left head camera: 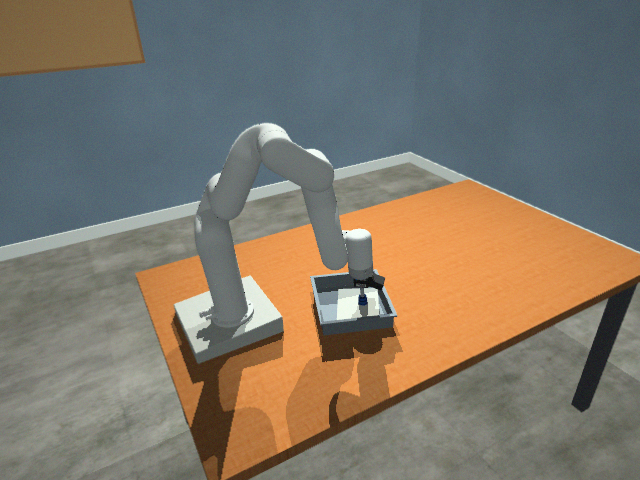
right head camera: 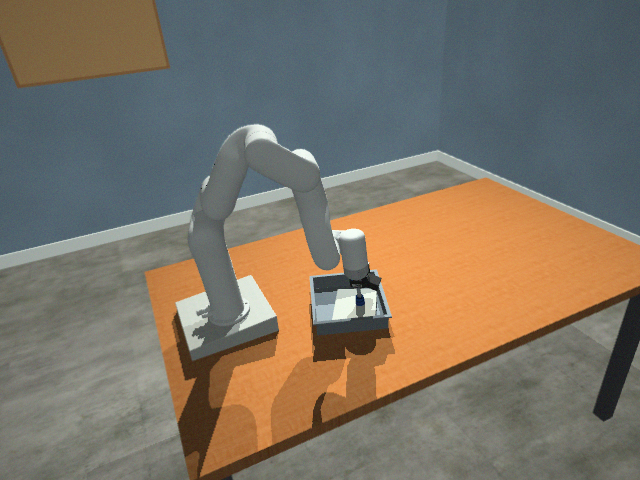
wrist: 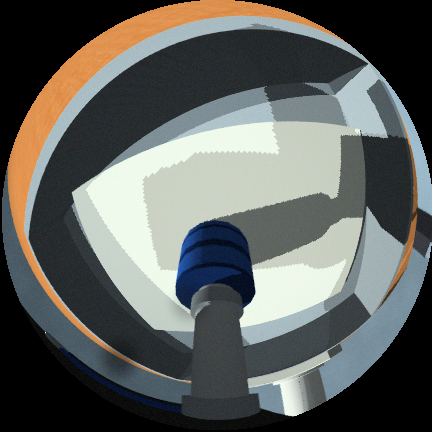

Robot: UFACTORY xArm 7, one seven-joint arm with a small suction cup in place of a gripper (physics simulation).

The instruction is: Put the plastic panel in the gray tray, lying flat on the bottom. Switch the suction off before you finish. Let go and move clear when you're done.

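Frame: origin at the arm's base, x right, y ahead, z up, level; millimetres.
Seen in the pictures: hand, tool point: (left head camera: pixel 363 305) (right head camera: pixel 360 305) (wrist: pixel 214 238); arm's base, link origin: (left head camera: pixel 232 313) (right head camera: pixel 229 312) (wrist: pixel 298 373).
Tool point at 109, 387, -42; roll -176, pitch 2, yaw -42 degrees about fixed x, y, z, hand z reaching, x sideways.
Observation:
Pixels of each thing's top centre, then the offset from my tool point to it, as dx, dy, dz. Level surfaces: height alone.
- white plastic panel, top centre: (wrist: pixel 241 274) (right head camera: pixel 355 304) (left head camera: pixel 358 303) +0, -19, +13
- gray tray, top centre: (wrist: pixel 247 352) (right head camera: pixel 347 294) (left head camera: pixel 350 294) -14, -36, +46
- orange table, surface height: dz -4
The white plastic panel (left head camera: pixel 347 304) (right head camera: pixel 342 303) (wrist: pixel 300 150) is down inside the gray tray (left head camera: pixel 357 324) (right head camera: pixel 351 327) (wrist: pixel 165 75), within its walls. It looks level and close to the bottom; whether its whole underside touches the bottom cannot be told. A strip of tray bottom shows beside it on the robot base's side. My suction cup (left head camera: pixel 362 300) (right head camera: pixel 360 301) (wrist: pixel 216 260), blue and ribbed, is upright on the panel's upper face and appears to hold it. The cup hides a small part of the panel in the wrist view.
The tray walls stand close around the panel and the cup. The robot's pale base block (left head camera: pixel 263 310) (right head camera: pixel 261 307) is on the orange table (left head camera: pixel 465 248) (right head camera: pixel 465 248), to the left of the tray in the head views. Arm shadows fall in front of the tray.

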